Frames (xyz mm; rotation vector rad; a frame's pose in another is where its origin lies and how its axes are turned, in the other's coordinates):
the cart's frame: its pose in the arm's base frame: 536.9 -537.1 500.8 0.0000 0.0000 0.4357
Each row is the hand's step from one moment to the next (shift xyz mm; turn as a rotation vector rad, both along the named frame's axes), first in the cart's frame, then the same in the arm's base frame.
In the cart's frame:
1: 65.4 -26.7 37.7 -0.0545 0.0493 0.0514
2: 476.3 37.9 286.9 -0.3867 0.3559 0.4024
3: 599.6 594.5 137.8 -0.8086 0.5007 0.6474
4: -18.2 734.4 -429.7 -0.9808 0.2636 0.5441
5: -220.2 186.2 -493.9 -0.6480 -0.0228 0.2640
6: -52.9 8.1 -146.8 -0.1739 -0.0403 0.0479
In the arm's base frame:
1: 70.6 3.4 37.7 -0.0702 0.0217 0.0514
2: 415.8 235.4 286.9 -0.5008 0.1594 0.4024
3: 292.7 792.0 137.8 -0.9444 0.1127 0.6474
4: -326.4 658.1 -429.7 -1.0004 -0.1750 0.5441
5: -278.2 75.9 -493.9 -0.5778 -0.2942 0.2640
6: -51.4 -15.0 -146.8 -0.1406 -0.1099 0.0479

